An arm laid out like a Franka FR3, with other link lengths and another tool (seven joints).
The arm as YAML. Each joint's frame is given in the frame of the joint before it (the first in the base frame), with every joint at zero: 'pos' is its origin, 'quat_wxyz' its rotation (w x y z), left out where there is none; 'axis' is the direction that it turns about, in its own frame. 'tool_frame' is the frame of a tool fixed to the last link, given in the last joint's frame.
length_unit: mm
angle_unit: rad
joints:
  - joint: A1
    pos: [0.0, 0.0, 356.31]
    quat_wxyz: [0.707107, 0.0, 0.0, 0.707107]
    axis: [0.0, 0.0, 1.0]
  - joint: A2
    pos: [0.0, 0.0, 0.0]
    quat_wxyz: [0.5, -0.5, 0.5, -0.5]
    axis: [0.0, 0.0, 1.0]
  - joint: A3
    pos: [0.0, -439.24, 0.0]
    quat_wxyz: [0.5, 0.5, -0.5, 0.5]
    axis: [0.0, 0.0, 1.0]
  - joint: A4
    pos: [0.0, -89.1, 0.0]
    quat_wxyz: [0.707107, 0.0, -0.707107, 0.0]
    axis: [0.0, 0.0, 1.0]
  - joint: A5
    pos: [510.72, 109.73, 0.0]
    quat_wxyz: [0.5, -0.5, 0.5, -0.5]
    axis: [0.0, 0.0, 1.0]
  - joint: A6
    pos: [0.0, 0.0, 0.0]
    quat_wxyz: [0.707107, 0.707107, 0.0, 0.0]
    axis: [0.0, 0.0, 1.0]
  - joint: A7
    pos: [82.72, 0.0, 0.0]
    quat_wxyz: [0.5, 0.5, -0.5, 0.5]
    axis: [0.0, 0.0, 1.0]
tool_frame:
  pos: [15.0, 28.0, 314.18]
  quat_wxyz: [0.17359, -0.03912, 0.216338, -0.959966]
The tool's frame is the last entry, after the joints.
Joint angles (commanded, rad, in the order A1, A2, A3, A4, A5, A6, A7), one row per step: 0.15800 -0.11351 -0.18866 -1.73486 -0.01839 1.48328 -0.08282; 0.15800 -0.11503 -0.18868 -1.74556 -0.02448 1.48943 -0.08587; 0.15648 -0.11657 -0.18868 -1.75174 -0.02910 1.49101 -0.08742; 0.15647 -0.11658 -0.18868 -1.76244 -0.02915 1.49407 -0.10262; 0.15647 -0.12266 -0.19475 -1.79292 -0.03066 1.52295 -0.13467; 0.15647 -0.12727 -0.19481 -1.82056 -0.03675 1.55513 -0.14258; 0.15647 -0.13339 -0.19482 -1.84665 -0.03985 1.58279 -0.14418; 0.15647 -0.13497 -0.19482 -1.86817 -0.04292 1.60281 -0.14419; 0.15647 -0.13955 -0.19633 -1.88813 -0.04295 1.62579 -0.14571; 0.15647 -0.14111 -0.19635 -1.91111 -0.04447 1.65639 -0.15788; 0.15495 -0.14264 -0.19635 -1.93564 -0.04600 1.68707 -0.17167; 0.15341 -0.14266 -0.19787 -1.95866 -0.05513 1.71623 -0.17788; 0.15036 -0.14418 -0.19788 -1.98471 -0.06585 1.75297 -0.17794; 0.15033 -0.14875 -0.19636 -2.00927 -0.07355 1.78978 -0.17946; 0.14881 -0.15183 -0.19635 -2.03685 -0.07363 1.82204 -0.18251
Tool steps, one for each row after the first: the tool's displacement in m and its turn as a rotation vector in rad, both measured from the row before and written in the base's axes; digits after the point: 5 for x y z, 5 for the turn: -0.00089 -0.00194 -0.00464 -0.00526 0.00320 0.00358; -0.00138 -0.00231 -0.00231 -0.00400 0.00321 0.00045; -0.00140 -0.00026 -0.00563 0.00247 0.00767 0.01528; 0.00057 -0.00470 -0.01263 0.00514 -0.00418 0.02669; 0.00217 -0.00200 -0.01168 -0.00422 -0.00886 0.00942; 0.00057 -0.00084 -0.01013 -0.00181 -0.00751 0.00300; -0.00007 -0.00066 -0.01030 -0.00260 0.00003 0.00134; 0.00068 -0.00074 -0.00788 0.00114 -0.00750 0.00091; 0.00271 -0.00050 -0.01098 0.00019 -0.00897 0.01345; 0.00195 -0.00132 -0.01182 0.00035 -0.00744 0.01369; 0.00160 -0.00429 -0.01167 -0.00790 -0.00572 0.00653; 0.00241 -0.00450 -0.01216 -0.01001 -0.01182 0.00160; 0.00275 -0.00098 -0.00959 -0.00663 -0.01647 0.00725; -0.00006 -0.00030 -0.01246 0.00110 -0.00761 0.00368
